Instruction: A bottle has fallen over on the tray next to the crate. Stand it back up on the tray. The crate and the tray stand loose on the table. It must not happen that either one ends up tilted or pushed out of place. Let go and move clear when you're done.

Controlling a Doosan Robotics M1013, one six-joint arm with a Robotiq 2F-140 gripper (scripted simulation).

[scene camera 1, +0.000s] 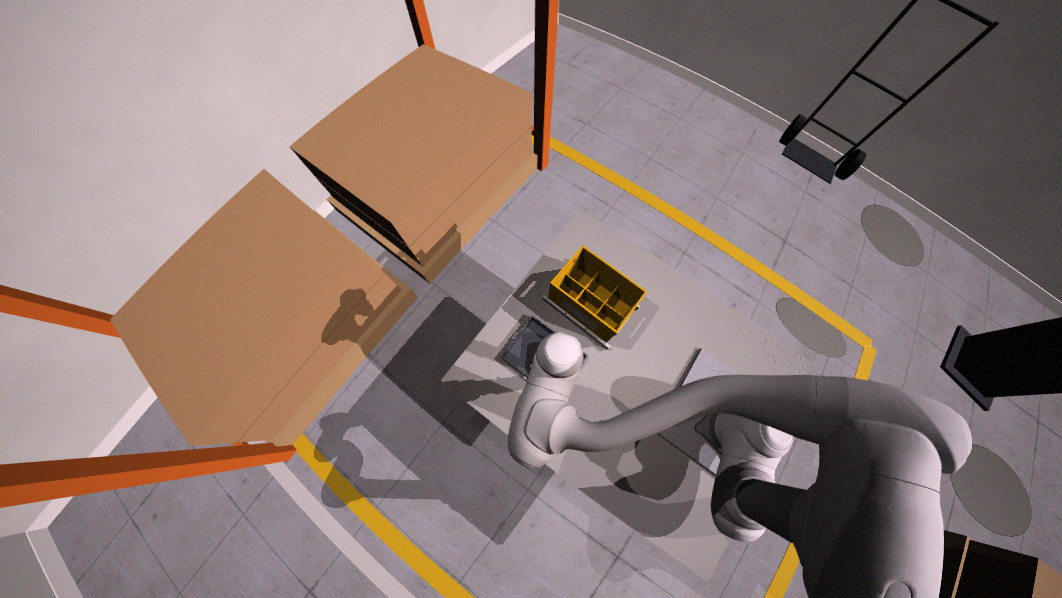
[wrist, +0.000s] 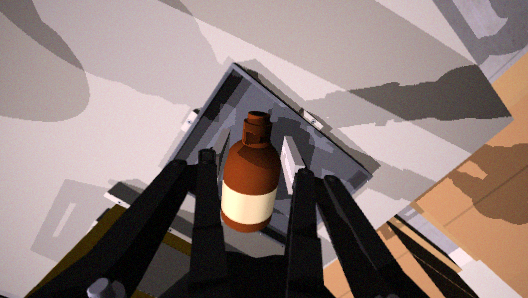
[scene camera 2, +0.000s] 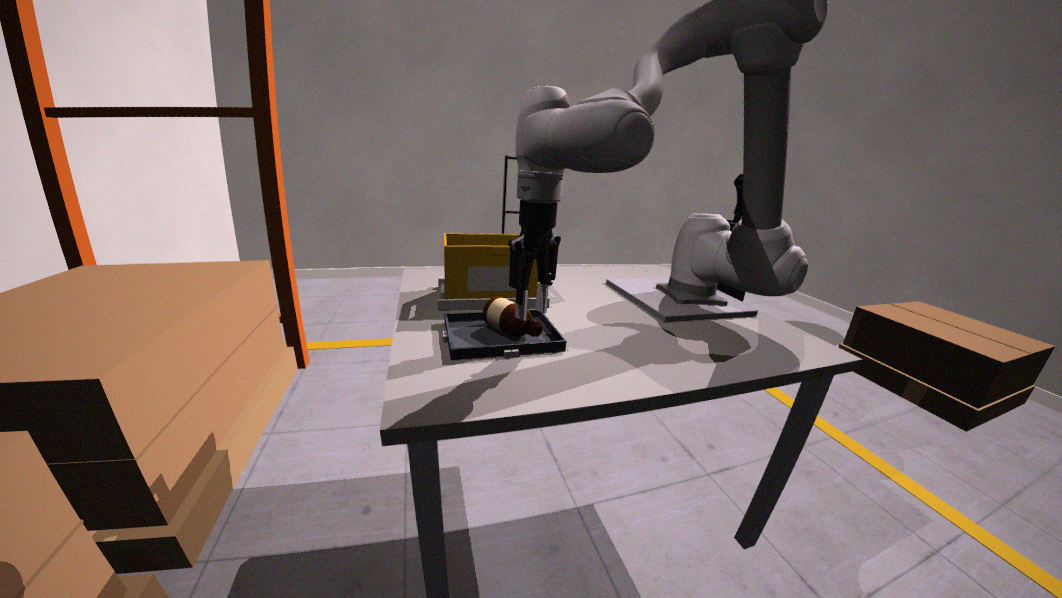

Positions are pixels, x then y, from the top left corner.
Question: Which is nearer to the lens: the brown bottle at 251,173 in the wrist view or the dark tray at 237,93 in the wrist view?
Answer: The brown bottle.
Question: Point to a dark tray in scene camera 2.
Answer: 471,337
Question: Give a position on a dark tray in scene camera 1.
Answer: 521,351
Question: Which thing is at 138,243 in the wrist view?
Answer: The gripper.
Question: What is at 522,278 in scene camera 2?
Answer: The gripper.
